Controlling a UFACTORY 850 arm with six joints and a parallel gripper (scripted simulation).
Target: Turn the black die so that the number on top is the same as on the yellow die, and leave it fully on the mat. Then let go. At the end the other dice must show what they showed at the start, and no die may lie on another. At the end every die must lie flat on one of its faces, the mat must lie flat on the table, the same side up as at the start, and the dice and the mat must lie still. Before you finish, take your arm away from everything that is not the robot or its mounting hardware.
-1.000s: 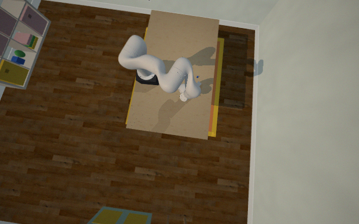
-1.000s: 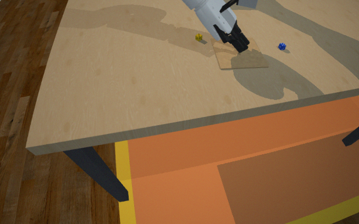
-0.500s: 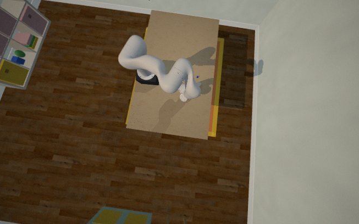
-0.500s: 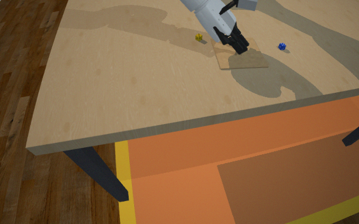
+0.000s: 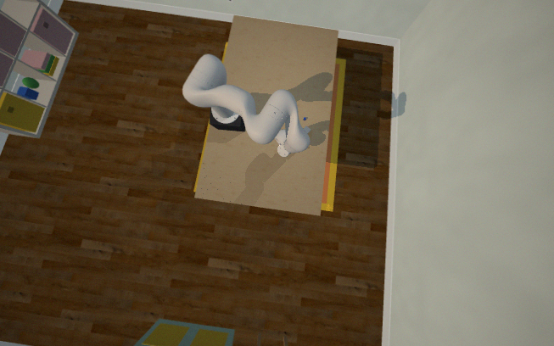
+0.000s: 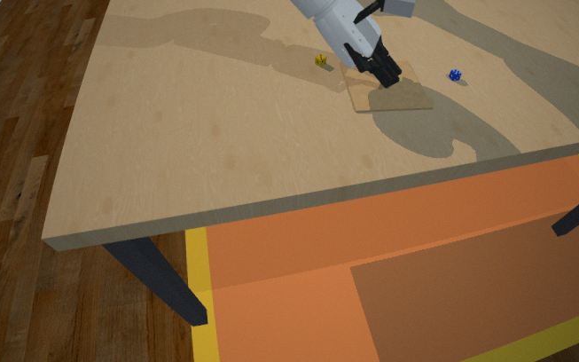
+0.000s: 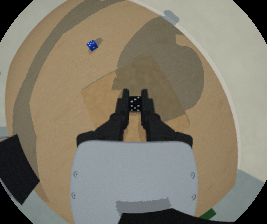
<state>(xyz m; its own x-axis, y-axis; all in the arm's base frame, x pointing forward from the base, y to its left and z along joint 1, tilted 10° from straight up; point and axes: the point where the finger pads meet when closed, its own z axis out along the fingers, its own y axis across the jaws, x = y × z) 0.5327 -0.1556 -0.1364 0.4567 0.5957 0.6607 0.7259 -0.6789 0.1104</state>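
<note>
My gripper is now 3 cm above the tan mat. Round my hand: blue die 2 cm ahead, 15 cm to the left, 2 cm below; black die 1 cm below; yellow die 10 cm behind, 8 cm to the right, 2 cm below.
</note>
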